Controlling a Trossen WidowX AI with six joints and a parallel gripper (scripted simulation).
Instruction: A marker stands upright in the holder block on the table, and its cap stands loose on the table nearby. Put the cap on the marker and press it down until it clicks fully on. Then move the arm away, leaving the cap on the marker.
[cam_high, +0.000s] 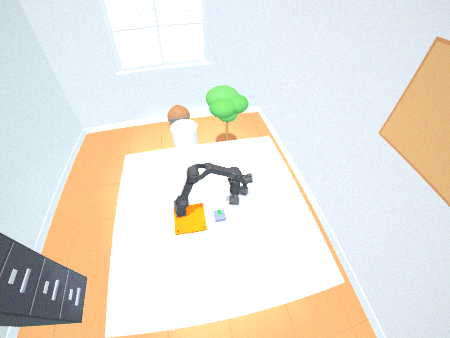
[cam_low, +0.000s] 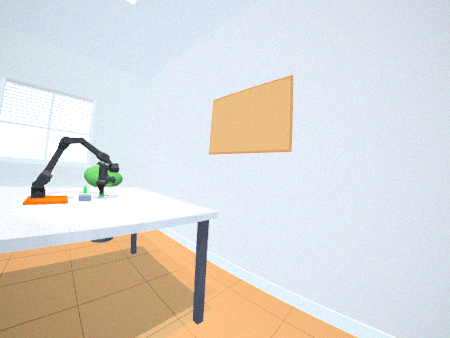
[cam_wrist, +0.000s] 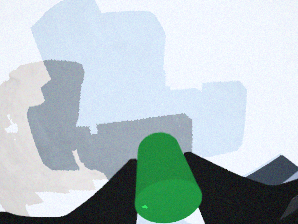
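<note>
The holder block lies 12 cm behind my gripper tip, 9 cm to the right of it and 1 cm below it. Also, from my gripper tip: green cap: 1 cm above.
</note>
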